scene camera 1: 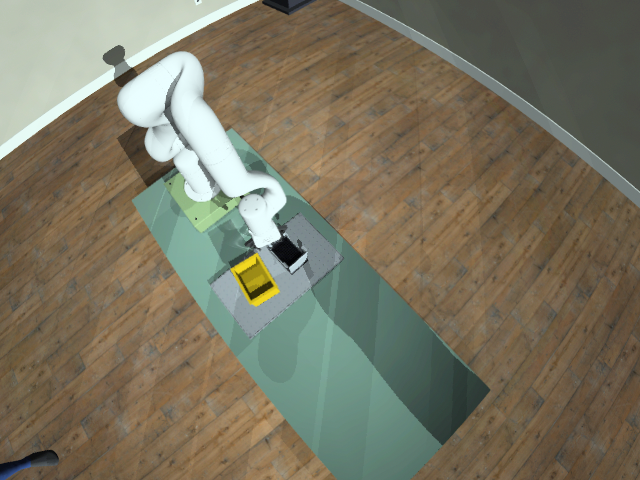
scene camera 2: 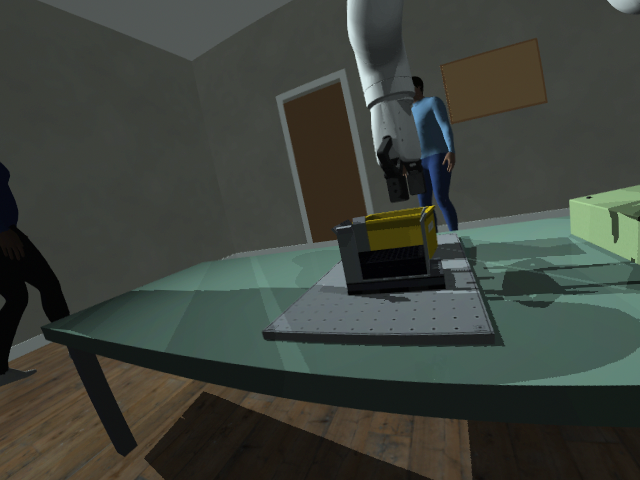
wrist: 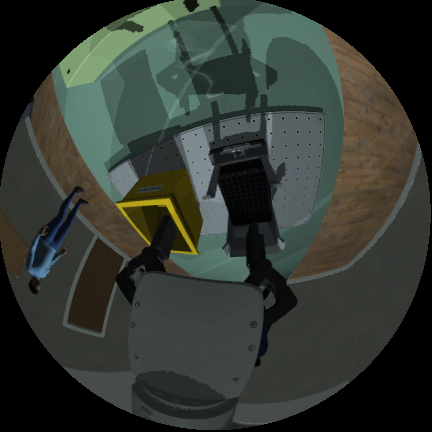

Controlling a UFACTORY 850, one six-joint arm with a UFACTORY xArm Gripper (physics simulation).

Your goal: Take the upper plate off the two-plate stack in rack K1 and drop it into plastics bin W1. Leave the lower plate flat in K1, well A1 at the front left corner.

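The black plate stack (scene camera 1: 288, 251) (scene camera 2: 393, 264) (wrist: 245, 192) sits in rack K1 (scene camera 1: 298, 263) (scene camera 2: 352, 258) (wrist: 256, 150), a grey and black holder. The top plate's grid of wells shows in the wrist view; the two plates cannot be told apart, and the lower one is hidden from above. Yellow plastics bin W1 (scene camera 1: 265, 296) (scene camera 2: 393, 233) (wrist: 186, 191) stands beside the rack, open at the top, with no plate visible inside. My gripper (scene camera 2: 407, 195) (wrist: 209, 226) is open and empty, above rack and bin height. In the wrist view one finger overlaps the bin opening and the other the rack's far end.
Rack and bin stand on a grey perforated board (scene camera 1: 323, 253) (scene camera 2: 382, 320) (wrist: 297, 165) on the green table (scene camera 1: 336, 382) (scene camera 2: 217, 330) (wrist: 85, 110). The arm's pale green base block (scene camera 1: 206, 222) (scene camera 2: 599, 227) (wrist: 95, 65) is at the other end. People stand beyond the table.
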